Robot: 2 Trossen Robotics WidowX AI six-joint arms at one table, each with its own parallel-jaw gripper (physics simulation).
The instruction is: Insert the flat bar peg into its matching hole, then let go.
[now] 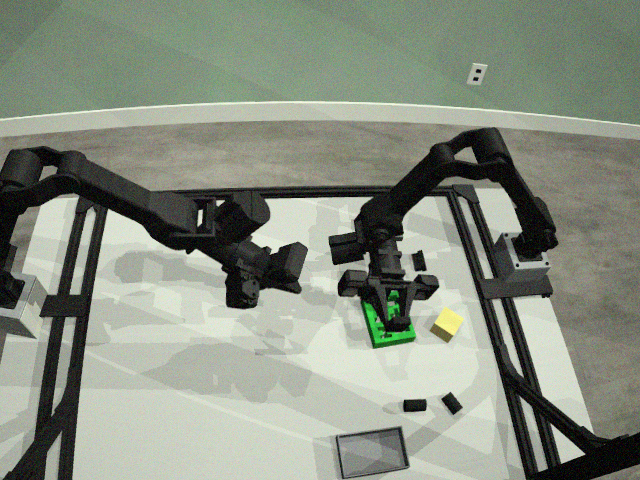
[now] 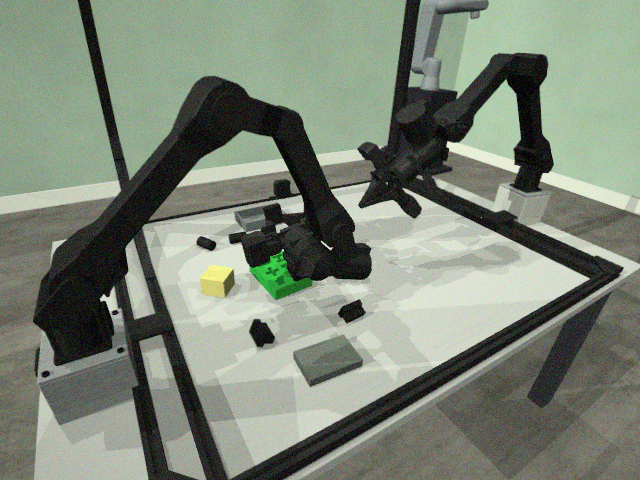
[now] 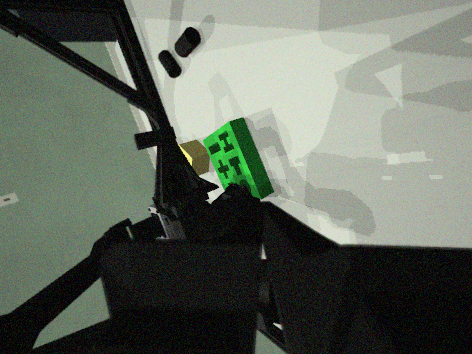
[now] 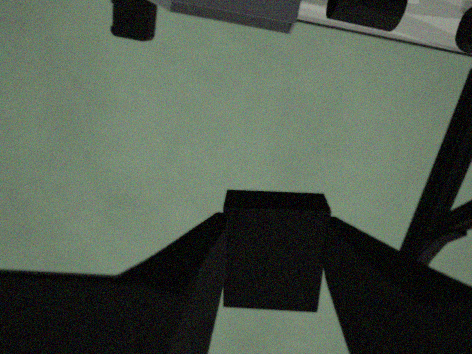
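Note:
A green block (image 1: 391, 338) (image 2: 290, 286) (image 3: 250, 154) with several shaped holes in its top lies on the white table. My right gripper (image 1: 396, 324) (image 2: 295, 270) points down at the near end of the block and is shut on a black flat bar peg (image 4: 273, 249). The peg's lower end is hidden by the fingers, so I cannot tell whether it sits in a hole. My left gripper (image 1: 241, 297) (image 2: 370, 197) is shut and empty. It hangs in the air well away from the block.
A yellow cube (image 1: 447, 324) (image 2: 217, 281) (image 3: 197, 156) stands beside the block. Small black pegs (image 1: 414, 405) (image 1: 451, 403) (image 2: 261, 331) (image 2: 351, 310) lie scattered. A grey tray (image 1: 371, 451) (image 2: 248, 220) and a grey slab (image 2: 328, 359) lie on the table. A black frame (image 1: 475, 267) bounds it.

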